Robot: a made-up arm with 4 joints. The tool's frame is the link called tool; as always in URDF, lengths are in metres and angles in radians. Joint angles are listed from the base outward.
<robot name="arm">
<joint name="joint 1" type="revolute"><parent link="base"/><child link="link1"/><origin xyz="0 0 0.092"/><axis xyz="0 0 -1"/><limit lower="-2.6" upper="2.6"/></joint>
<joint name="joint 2" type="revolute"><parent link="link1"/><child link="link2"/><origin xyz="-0.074 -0.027 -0.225"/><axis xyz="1 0 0"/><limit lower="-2.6" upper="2.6"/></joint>
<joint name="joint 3" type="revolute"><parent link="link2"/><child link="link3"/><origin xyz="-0.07 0.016 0.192"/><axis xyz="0 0 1"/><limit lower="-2.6" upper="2.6"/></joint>
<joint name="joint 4" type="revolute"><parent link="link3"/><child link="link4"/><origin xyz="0.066 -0.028 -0.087"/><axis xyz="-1 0 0"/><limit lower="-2.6" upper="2.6"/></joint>
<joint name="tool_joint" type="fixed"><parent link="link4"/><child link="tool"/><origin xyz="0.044 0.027 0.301"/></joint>
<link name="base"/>
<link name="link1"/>
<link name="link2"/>
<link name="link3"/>
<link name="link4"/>
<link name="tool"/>
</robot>
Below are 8 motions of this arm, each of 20 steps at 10 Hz.
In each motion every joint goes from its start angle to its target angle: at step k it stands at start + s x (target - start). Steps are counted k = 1, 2, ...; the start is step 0. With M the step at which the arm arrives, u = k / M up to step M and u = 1 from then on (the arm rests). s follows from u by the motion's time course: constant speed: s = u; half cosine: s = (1 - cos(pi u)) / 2; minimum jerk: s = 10 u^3 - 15 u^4 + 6 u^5.
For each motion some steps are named. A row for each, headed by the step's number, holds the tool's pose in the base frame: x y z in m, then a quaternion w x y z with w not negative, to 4 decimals.
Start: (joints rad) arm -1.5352 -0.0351 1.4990 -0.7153
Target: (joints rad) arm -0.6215 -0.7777 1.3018 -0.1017
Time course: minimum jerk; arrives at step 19
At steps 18, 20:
18: -0.2662 0.2267 0.0778 0.5466 -0.3295 0.1649 0.7520
20: -0.2662 0.2271 0.0774 0.5469 -0.3300 0.1649 0.7515

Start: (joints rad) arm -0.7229 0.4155 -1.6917 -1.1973
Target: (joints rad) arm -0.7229 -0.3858 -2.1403 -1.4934
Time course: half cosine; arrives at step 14
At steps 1, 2, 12, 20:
1: -0.2268 -0.4297 0.0647 0.6740 0.5477 -0.1037 -0.4848
2: -0.2367 -0.4224 0.0682 0.6736 0.5452 -0.1219 -0.4838
12: -0.4340 -0.2321 -0.0139 0.5752 0.4896 -0.5522 -0.3528
20: -0.4399 -0.2237 -0.0265 0.5649 0.4866 -0.5732 -0.3399

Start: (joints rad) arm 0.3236 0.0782 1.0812 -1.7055
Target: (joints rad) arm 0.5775 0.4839 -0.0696 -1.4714
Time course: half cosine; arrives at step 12
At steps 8, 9, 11, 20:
8: -0.1377 -0.3135 -0.1037 0.5776 0.8005 -0.1493 -0.0573
9: -0.1877 -0.3085 -0.1177 0.5593 0.7981 -0.1946 -0.1109
11: -0.2483 -0.2918 -0.1346 0.5310 0.7910 -0.2456 -0.1794
20: -0.2560 -0.2888 -0.1367 0.5268 0.7897 -0.2518 -0.1884

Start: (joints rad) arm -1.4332 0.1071 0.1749 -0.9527
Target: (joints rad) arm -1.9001 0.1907 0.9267 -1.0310
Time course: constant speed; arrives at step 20
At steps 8, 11, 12, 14, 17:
8: 0.2307 0.0860 0.1347 0.4113 0.2874 0.4417 0.7437
11: 0.2011 0.1198 0.1330 0.3353 0.2564 0.4677 0.7766
12: 0.1899 0.1297 0.1326 0.3094 0.2456 0.4755 0.7860
14: 0.1662 0.1469 0.1322 0.2568 0.2230 0.4901 0.8026
17: 0.1274 0.1662 0.1323 0.1762 0.1875 0.5087 0.8216

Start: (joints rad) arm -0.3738 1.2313 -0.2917 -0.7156
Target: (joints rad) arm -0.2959 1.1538 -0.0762 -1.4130
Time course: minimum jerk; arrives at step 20
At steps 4, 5, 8, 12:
4: 0.0621 -0.4305 -0.2254 0.5578 0.8086 0.1840 -0.0335
5: 0.0598 -0.4278 -0.2324 0.5458 0.8176 0.1807 -0.0324
8: 0.0505 -0.4109 -0.2641 0.4875 0.8568 0.1663 -0.0261
12: 0.0403 -0.3688 -0.3126 0.3820 0.9123 0.1470 -0.0114

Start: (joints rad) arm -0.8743 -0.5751 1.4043 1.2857
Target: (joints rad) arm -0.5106 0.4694 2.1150 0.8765
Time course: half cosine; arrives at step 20
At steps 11, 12, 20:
11: -0.3408 -0.2294 0.1003 0.2875 -0.1524 -0.4804 0.8145
12: -0.3261 -0.2452 0.1111 0.2942 -0.1135 -0.4895 0.8130
20: -0.2638 -0.3264 0.1120 0.2933 0.0411 -0.5504 0.7806

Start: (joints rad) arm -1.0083 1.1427 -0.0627 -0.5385
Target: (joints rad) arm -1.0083 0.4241 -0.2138 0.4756
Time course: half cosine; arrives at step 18
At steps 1, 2, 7, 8, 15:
1: 0.3421 -0.2680 -0.1082 0.6027 0.6436 0.3659 0.2977
2: 0.3417 -0.2679 -0.0950 0.6160 0.6316 0.3600 0.3032
7: 0.3011 -0.2391 0.0706 0.7682 0.4518 0.2713 0.3636
8: 0.2789 -0.2225 0.1111 0.8023 0.3949 0.2432 0.3759
15: 0.0777 -0.0641 0.2460 0.9150 0.0072 0.0534 0.3998

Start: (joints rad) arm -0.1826 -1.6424 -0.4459 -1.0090
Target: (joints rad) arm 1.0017 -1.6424 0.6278 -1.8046
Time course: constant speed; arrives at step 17
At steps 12, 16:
12: 0.1241 0.0606 0.1202 0.9332 0.0162 0.1584 -0.3221
16: 0.1249 -0.0627 0.0640 0.8404 0.1736 0.2219 -0.4629

